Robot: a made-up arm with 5 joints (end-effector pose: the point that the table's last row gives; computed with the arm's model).
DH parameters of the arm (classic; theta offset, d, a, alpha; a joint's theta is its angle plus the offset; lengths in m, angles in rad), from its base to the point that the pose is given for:
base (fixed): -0.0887 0 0.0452 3.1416
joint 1: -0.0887 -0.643 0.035 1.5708
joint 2: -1.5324 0 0.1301 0
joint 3: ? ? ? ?
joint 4: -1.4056 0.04 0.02 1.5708
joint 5: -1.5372 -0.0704 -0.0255 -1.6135
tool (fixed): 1.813 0.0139 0 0
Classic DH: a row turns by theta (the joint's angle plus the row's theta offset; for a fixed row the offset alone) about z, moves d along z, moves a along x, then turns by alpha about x.
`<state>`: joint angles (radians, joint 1 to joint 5).
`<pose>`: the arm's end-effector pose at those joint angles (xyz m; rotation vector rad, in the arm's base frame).
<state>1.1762 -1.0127 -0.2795 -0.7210 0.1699</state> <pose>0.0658 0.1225 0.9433 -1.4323 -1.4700 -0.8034</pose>
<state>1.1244 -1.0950 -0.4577 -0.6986 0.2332</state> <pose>0.0334 0.1784 0.9199 -1.5565 -1.6876 -0.7764</pose>
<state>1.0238 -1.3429 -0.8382 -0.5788 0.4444</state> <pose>-0.0456 0.2775 0.8105 -1.7558 -2.1934 -0.8680</pose>
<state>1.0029 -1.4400 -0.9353 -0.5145 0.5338</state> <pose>-0.0646 0.2961 0.7649 -1.7832 -2.3296 -0.9596</pose>
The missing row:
joint 3: 1.3672 0 0.1764 0
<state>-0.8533 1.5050 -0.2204 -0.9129 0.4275</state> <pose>0.2007 0.2793 0.4817 -0.5917 0.2648 1.1353</pose>
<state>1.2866 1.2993 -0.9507 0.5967 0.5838</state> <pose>0.2204 -0.3591 0.5930 0.2480 1.1081 -0.6528</pose>
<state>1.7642 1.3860 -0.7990 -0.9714 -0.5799</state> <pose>0.0268 -0.3811 0.6582 0.0081 -0.6842 -1.3516</pose>
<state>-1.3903 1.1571 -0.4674 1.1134 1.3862</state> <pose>0.0403 0.2910 0.5340 2.0586 -0.8585 -2.0604</pose>
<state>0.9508 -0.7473 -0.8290 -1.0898 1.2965</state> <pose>0.0109 0.1463 0.9494 1.6655 1.7212 1.9706</pose>
